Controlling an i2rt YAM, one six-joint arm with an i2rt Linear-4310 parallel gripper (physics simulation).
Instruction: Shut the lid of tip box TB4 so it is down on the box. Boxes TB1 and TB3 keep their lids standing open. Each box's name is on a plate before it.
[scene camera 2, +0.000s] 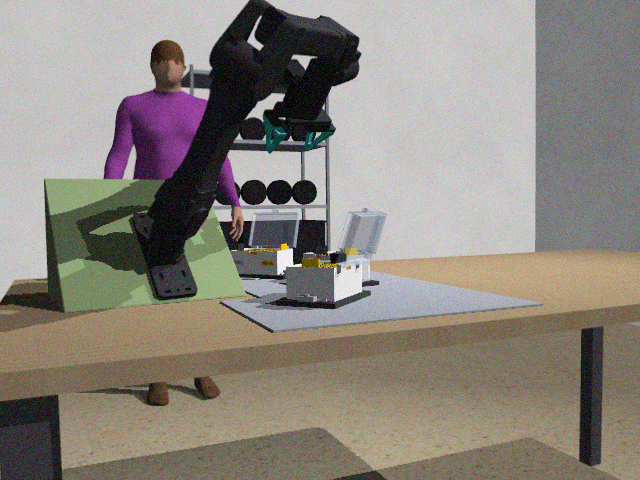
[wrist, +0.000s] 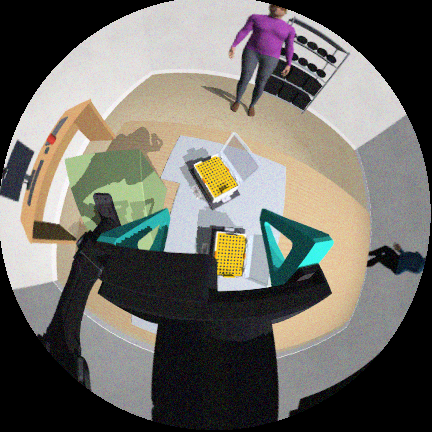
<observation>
My gripper (scene camera 2: 287, 150): 1.26 m from the lens. A clear lid (scene camera 2: 268, 229): 1.47 m from the lens.
</observation>
